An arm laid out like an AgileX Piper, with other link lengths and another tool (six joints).
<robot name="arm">
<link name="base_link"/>
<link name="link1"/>
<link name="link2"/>
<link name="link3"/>
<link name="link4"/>
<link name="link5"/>
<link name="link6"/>
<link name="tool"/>
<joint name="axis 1" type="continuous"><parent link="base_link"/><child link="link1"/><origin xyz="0 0 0.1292"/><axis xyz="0 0 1"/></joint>
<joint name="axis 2" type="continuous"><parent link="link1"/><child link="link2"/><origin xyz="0 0 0" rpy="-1.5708 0 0"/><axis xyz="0 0 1"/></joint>
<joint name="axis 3" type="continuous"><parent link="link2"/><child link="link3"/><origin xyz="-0.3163 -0.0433 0"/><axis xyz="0 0 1"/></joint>
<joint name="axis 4" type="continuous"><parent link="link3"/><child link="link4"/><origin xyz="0.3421 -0.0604 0" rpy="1.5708 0 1.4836"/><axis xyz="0 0 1"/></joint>
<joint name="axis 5" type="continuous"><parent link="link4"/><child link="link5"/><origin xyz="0 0 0" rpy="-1.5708 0 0"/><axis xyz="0 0 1"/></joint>
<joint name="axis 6" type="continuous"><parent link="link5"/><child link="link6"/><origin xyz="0 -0.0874 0" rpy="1.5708 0 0"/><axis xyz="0 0 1"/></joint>
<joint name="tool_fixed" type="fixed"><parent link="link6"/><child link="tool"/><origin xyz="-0.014 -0.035 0.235" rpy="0 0.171 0.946"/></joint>
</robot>
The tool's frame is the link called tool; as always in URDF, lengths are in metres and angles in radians. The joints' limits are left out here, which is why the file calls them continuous.
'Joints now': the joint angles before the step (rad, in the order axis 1, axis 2, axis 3, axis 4, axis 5, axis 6). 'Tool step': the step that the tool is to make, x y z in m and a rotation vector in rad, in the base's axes. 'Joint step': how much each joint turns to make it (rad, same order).
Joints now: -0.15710, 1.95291, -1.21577, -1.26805, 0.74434, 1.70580
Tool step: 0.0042, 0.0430, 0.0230, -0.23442, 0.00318, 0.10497
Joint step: 0.14809, -0.00015, 0.14111, -0.31708, 0.16276, 0.24703
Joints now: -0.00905, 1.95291, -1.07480, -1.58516, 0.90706, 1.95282
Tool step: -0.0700, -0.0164, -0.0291, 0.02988, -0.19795, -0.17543
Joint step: -0.00421, -0.00016, 0.16944, -0.09983, 0.11073, 0.43948
